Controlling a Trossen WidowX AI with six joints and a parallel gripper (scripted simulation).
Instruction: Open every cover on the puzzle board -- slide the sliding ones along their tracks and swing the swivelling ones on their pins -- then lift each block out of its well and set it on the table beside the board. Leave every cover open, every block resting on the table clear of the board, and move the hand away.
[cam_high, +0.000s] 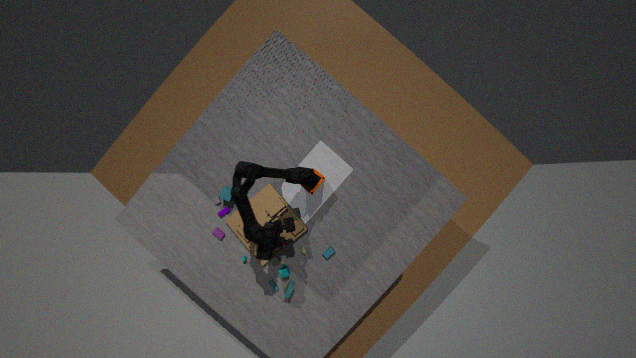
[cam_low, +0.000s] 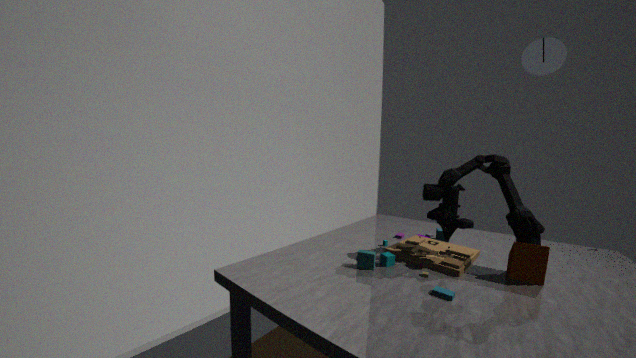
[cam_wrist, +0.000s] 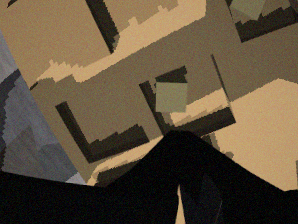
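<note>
My gripper tip is 50 mm short of the tan puzzle board, 20 mm to the left of it and 60 mm above it. Also, from my gripper tip: flat teal block 20 mm behind, 290 mm to the left, 80 mm below.
</note>
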